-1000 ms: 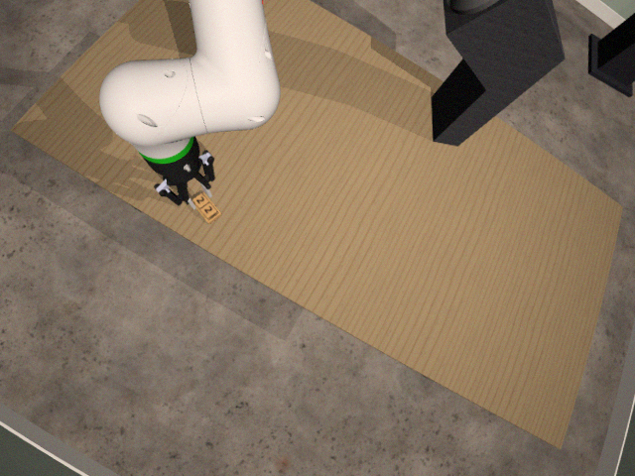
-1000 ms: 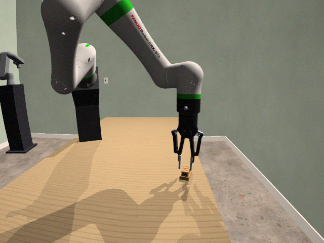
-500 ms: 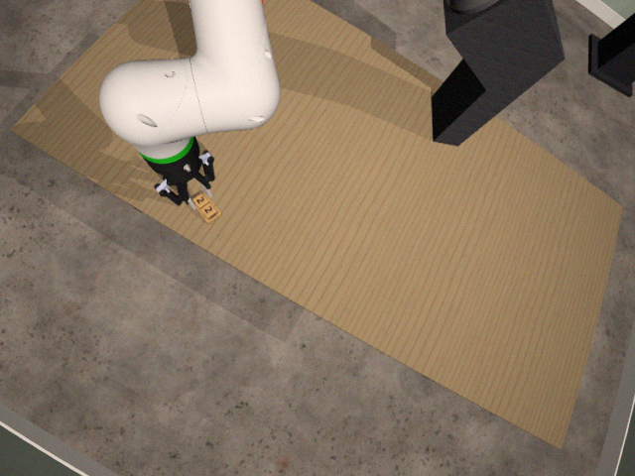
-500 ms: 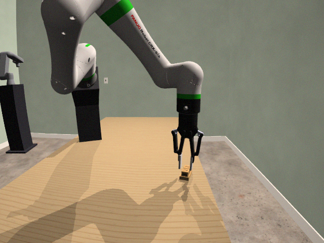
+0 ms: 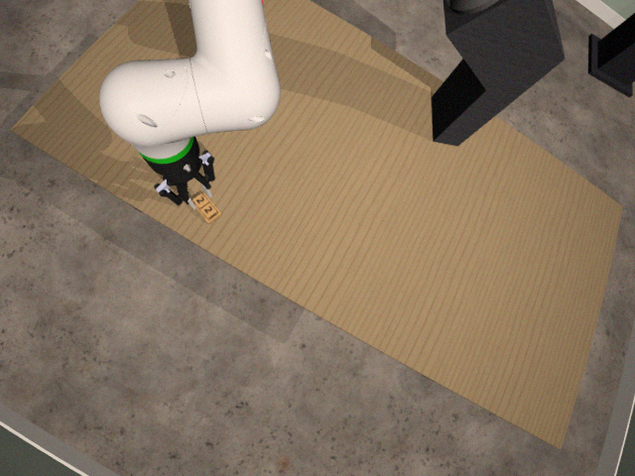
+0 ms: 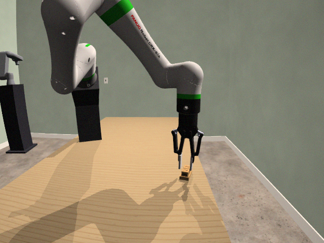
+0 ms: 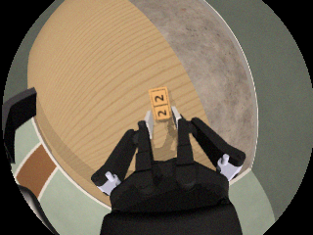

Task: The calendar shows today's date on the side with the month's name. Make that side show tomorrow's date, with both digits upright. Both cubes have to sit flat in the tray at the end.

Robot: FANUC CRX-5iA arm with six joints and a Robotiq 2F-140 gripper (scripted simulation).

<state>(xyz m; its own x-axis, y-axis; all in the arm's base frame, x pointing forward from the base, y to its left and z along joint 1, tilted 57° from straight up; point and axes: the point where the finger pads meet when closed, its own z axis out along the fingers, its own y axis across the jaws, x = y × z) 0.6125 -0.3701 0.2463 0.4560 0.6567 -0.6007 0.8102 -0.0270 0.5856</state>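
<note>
My gripper is now 70 mm above the wooden tray, 10 mm to the right of it and 10 mm short of it.
</note>
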